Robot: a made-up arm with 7 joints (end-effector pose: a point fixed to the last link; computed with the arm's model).
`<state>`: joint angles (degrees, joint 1 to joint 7).
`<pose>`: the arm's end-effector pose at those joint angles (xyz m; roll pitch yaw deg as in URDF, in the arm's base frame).
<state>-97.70 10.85 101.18 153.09 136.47 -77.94 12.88</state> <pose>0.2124 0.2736 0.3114 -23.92 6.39 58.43</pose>
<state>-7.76 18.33 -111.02 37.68 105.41 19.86 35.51</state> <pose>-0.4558 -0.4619 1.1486 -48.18 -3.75 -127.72</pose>
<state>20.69 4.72 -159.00 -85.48 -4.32 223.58 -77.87</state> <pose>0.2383 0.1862 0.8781 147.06 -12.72 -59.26</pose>
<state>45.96 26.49 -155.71 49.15 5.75 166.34 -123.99</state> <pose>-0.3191 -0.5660 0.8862 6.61 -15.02 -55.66</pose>
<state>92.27 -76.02 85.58 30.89 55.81 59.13 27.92</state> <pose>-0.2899 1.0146 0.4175 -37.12 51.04 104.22</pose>
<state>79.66 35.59 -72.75 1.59 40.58 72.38 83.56</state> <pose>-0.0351 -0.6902 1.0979 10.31 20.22 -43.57</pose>
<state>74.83 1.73 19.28 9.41 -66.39 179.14 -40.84</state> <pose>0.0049 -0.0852 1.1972 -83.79 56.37 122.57</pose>
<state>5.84 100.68 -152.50 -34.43 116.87 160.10 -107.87</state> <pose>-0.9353 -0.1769 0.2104 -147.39 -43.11 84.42</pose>
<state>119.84 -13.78 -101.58 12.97 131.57 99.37 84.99</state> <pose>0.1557 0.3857 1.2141 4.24 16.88 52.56</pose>
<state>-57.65 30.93 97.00 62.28 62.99 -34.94 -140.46</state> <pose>0.1347 0.7114 0.7876 164.08 -26.20 -148.51</pose>
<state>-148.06 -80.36 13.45 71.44 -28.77 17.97 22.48</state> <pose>-0.7491 -0.5451 -0.1663 160.29 36.60 -150.26</pose>
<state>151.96 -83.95 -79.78 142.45 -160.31 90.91 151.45</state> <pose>0.0095 0.3731 -0.0132 101.56 13.19 101.40</pose>
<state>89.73 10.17 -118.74 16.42 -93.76 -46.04 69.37</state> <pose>0.1146 -0.2251 1.3465 -153.26 -32.50 169.87</pose>
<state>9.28 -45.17 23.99 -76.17 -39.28 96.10 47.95</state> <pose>0.0539 -0.1976 0.9330 -10.55 38.54 -155.33</pose>
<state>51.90 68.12 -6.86 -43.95 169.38 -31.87 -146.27</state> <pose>-0.7580 -0.6824 0.2050 -129.84 -29.75 -2.86</pose>
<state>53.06 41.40 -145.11 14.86 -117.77 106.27 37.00</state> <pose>-0.1506 -0.6927 1.0539 52.96 -20.93 8.39</pose>
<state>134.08 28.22 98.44 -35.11 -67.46 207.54 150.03</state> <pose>0.5019 -0.0122 0.9722 155.63 -12.95 34.44</pose>
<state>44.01 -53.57 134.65 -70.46 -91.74 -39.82 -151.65</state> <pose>0.8449 0.1749 0.2977 125.49 -65.27 -162.15</pose>
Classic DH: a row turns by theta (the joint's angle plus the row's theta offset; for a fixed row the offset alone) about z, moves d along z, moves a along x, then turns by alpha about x. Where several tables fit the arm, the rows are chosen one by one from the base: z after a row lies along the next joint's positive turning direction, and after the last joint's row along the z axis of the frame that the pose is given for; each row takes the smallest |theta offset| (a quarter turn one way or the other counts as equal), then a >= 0, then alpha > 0; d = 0 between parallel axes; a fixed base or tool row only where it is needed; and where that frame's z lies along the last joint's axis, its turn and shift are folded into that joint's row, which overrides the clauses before.
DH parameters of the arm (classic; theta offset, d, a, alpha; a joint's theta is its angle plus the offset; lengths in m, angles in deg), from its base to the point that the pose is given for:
joint 1: 0 0.234 0 90
joint 2: 0 0.067 0 -90
joint 3: 0 0.562 0.029 -90
joint 4: 0 0.081 -0.031 90
joint 5: 0 0.493 0 90
joint 6: 90 0.101 0.106 90
joint 7: 0 0.014 0 0

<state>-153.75 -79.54 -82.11 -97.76 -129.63 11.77 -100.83</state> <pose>-0.1247 -0.6187 0.2295 11.21 -49.81 -169.27</pose>
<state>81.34 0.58 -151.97 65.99 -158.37 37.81 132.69</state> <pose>0.4332 -0.4785 1.0466 -5.01 -23.06 74.33</pose>
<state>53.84 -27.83 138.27 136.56 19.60 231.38 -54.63</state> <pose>-0.1283 -0.0069 0.5144 -37.61 -17.46 -50.17</pose>
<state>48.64 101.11 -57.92 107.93 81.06 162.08 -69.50</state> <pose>0.0130 -0.5671 0.3789 -128.58 10.02 -133.90</pose>
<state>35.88 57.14 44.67 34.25 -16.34 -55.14 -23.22</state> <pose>-0.6409 -0.2711 1.0128 120.35 -28.12 102.73</pose>
